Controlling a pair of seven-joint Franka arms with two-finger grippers.
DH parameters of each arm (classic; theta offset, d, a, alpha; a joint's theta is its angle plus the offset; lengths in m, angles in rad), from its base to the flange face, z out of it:
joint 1: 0 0.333 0 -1.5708
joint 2: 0 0 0 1.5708
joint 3: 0 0.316 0.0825 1.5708
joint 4: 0 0 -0.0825 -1.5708
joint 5: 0 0.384 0 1.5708
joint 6: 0 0 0.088 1.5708
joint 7: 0 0.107 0 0
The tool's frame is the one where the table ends.
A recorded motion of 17 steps. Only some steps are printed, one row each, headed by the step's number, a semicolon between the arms.
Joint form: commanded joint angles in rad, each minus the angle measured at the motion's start. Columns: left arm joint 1, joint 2, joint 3, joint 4, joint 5, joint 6, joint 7; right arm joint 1, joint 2, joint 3, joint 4, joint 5, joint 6, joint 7.
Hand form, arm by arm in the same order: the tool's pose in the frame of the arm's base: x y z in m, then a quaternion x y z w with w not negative. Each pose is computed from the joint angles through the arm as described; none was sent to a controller.
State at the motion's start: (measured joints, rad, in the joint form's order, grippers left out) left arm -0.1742 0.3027 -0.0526 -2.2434 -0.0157 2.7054 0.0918; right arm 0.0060 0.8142 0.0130 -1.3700 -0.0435 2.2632 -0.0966
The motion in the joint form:
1: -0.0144 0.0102 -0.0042 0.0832 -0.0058 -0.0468 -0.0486; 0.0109 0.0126 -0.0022 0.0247 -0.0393 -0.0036 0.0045
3: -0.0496 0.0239 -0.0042 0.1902 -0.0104 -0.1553 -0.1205; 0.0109 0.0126 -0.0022 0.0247 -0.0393 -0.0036 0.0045
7: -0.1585 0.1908 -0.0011 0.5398 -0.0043 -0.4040 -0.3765; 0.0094 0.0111 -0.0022 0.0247 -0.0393 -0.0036 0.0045
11: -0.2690 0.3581 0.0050 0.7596 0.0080 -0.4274 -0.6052; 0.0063 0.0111 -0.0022 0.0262 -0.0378 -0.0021 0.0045
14: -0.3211 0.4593 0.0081 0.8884 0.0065 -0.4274 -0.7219; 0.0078 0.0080 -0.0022 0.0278 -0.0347 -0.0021 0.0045
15: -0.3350 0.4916 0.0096 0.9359 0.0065 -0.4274 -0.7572; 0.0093 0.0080 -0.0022 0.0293 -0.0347 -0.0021 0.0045
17: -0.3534 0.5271 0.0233 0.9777 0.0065 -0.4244 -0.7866; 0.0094 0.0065 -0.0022 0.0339 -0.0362 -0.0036 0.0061
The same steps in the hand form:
1: 0.5675 -0.1410 0.2694 0.98678 -0.13208 0.09086 0.02371; 0.7486 0.0167 0.2383 0.99519 0.08269 0.04280 0.03057
3: 0.5857 -0.1673 0.2947 0.98981 -0.11279 0.08156 0.03004; 0.7486 0.0167 0.2383 0.99519 0.08269 0.04280 0.03057
7: 0.6316 -0.2532 0.3171 0.99759 -0.04063 0.04279 0.03644; 0.7487 0.0156 0.2394 0.99522 0.08192 0.04352 0.03066
11: 0.6448 -0.3377 0.2988 0.99741 0.01954 0.05037 0.04741; 0.7493 0.0133 0.2402 0.99533 0.07992 0.04499 0.03018
14: 0.6497 -0.3805 0.2846 0.99504 0.05503 0.05707 0.06003; 0.7500 0.0145 0.2433 0.99527 0.07967 0.04740 0.02906
15: 0.6525 -0.3926 0.2827 0.99369 0.06674 0.06187 0.06562; 0.7503 0.0156 0.2440 0.99518 0.08038 0.04817 0.02906
17: 0.6557 -0.4013 0.2757 0.99261 0.07697 0.06693 0.06574; 0.7514 0.0157 0.2471 0.99507 0.07995 0.05046 0.02980

